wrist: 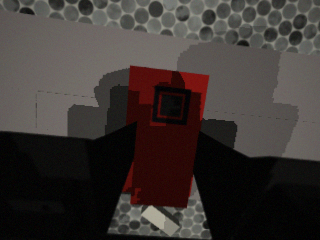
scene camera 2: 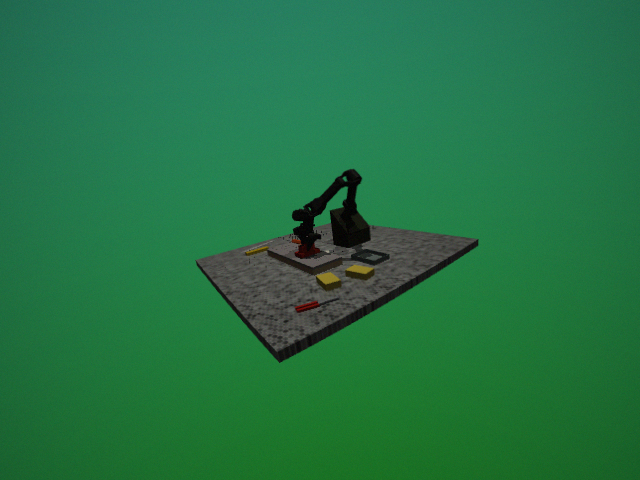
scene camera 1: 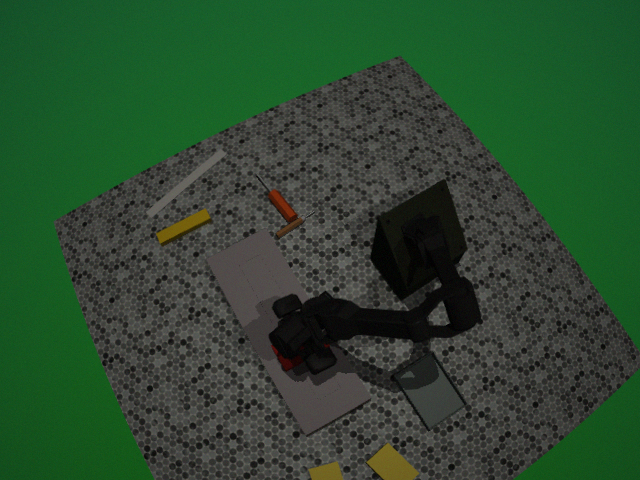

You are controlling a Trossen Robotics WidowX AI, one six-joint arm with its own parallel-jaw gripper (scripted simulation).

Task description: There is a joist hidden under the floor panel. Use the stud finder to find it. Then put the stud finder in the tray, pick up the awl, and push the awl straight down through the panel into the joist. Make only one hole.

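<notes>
There is a white strip (scene camera 1: 212, 161) that I can see, and a yellow bar (scene camera 1: 198, 219) as well. In the wrist view the strip is out of frame, and in the wrist view the bar is out of frame too. As for my gripper (scene camera 1: 296, 347), I also find it from the wrist, at (wrist: 163, 128).
</notes>
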